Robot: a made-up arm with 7 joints. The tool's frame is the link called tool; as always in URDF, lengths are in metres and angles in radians. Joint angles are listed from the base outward.
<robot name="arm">
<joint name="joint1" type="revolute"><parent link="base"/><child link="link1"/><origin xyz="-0.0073 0.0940 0.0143"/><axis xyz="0 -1 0"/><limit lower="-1.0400" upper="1.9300"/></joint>
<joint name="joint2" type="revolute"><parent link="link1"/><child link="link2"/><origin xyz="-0.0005 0.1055 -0.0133"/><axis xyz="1 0 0"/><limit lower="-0.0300" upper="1.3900"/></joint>
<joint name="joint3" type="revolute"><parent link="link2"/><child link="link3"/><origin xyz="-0.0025 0.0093 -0.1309"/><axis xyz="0 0 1"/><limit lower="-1.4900" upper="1.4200"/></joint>
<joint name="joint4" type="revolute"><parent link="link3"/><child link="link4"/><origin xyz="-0.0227 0.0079 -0.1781"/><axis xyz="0 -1 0"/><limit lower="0.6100" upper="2.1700"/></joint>
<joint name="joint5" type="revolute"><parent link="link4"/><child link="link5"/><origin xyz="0.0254 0.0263 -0.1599"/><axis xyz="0 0 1"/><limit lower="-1.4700" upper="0.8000"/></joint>
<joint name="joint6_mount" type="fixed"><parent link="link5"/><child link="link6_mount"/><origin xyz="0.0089 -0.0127 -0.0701"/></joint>
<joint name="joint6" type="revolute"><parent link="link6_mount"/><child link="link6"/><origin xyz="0.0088 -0.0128 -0.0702"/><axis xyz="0 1 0"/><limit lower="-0.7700" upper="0.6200"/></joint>
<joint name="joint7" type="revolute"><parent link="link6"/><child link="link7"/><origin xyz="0.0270 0.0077 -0.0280"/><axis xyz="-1 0 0"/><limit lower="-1.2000" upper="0.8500"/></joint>
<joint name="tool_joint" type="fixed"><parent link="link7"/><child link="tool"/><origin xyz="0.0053 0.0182 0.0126" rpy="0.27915 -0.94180 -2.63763"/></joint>
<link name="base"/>
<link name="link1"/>
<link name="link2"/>
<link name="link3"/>
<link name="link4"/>
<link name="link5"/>
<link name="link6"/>
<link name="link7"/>
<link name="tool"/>
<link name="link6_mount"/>
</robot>
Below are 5 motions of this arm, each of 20 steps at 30 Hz.
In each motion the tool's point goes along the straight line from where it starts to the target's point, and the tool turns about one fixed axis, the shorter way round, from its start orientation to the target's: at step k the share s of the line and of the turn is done. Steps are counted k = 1, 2, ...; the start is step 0. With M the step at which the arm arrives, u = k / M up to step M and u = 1 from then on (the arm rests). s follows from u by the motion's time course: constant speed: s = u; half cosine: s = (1 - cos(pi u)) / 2; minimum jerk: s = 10 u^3 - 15 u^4 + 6 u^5.
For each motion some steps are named. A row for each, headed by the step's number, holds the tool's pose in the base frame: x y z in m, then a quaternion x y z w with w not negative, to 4 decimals.
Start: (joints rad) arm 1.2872 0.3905 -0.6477 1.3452 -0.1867 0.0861 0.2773
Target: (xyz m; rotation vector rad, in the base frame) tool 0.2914 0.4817 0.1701 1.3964 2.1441 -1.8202
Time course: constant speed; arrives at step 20
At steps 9, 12, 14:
9: 0.3567 0.3127 0.1669 -0.5086 -0.3736 0.7438 0.2204
12: 0.3389 0.3588 0.1677 -0.4998 -0.4670 0.7112 0.1623
14: 0.3270 0.3895 0.1683 -0.4903 -0.5259 0.6841 0.1224

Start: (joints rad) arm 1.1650 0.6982 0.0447 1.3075 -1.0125 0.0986 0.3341
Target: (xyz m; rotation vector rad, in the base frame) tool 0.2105 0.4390 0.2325 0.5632 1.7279 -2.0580
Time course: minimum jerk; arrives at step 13
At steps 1, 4, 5, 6, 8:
1: 0.3533 0.4335 0.1883 0.4545 0.3998 -0.7919 0.0808
4: 0.3290 0.4345 0.1958 0.4147 0.4412 -0.7893 0.1017
5: 0.3121 0.4351 0.2010 0.3861 0.4691 -0.7858 0.1160
6: 0.2925 0.4359 0.2071 0.3520 0.5004 -0.7799 0.1323
8: 0.2523 0.4374 0.2196 0.2794 0.5606 -0.7619 0.1648

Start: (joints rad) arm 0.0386 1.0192 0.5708 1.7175 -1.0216 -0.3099 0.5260
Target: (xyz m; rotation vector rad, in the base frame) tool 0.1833 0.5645 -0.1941 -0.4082 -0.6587 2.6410
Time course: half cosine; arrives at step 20
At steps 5, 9, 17, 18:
5: 0.2247 0.4696 -0.0016 -0.1331 -0.5505 0.8020 0.1897
9: 0.2113 0.5002 -0.0637 -0.1390 -0.4541 0.8585 0.1934
17: 0.1859 0.5584 -0.1818 -0.1452 -0.2562 0.9358 0.1939
18: 0.1845 0.5618 -0.1886 -0.1454 -0.2444 0.9389 0.1936

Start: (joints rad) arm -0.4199 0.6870 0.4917 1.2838 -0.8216 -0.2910 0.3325
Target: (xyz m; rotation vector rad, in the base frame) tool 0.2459 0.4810 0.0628 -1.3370 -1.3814 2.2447
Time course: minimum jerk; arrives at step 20
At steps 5, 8, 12, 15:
5: 0.1651 0.5197 -0.2225 0.0216 -0.2990 0.9407 0.1587
8: 0.1844 0.5104 -0.1544 -0.0959 -0.3489 0.9206 0.1467
12: 0.2173 0.4947 -0.0382 -0.2916 -0.4201 0.8509 0.1205
15: 0.2366 0.4855 0.0299 -0.4002 -0.4524 0.7904 0.1024

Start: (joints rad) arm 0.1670 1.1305 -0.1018 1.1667 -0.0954 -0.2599 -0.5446
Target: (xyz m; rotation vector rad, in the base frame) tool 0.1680 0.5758 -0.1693 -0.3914 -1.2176 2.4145
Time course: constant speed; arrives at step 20
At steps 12, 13, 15, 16, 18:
12: 0.2192 0.5549 -0.1422 -0.2759 -0.3820 0.8747 0.1134
13: 0.2128 0.5575 -0.1456 -0.2593 -0.3895 0.8749 0.1249
15: 0.2000 0.5627 -0.1524 -0.2258 -0.4038 0.8742 0.1476
16: 0.1936 0.5653 -0.1557 -0.2088 -0.4107 0.8732 0.1589
18: 0.1808 0.5706 -0.1625 -0.1747 -0.4239 0.8700 0.1812

